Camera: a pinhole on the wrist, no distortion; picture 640 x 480 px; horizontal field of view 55.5 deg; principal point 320.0 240.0 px. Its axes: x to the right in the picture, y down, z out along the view. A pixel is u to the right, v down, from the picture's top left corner.
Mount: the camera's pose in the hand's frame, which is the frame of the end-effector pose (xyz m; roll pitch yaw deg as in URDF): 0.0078 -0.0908 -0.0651 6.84 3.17 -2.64
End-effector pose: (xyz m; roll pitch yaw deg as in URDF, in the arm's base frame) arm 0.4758 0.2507 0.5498 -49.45 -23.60 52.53
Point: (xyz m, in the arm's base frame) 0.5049 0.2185 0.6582
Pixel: 461 232
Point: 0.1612 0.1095 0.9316
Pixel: 136 110
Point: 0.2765 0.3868 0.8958
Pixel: 443 324
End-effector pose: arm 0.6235 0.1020 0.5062 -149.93 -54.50 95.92
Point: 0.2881 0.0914 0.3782
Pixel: 118 19
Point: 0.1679 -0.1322 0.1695
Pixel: outside the picture
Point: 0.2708 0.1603 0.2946
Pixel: 110 145
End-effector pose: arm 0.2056 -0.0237 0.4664 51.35 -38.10 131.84
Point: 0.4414 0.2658 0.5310
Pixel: 422 112
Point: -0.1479 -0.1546 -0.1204
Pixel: behind the camera
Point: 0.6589 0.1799 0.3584
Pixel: 40 31
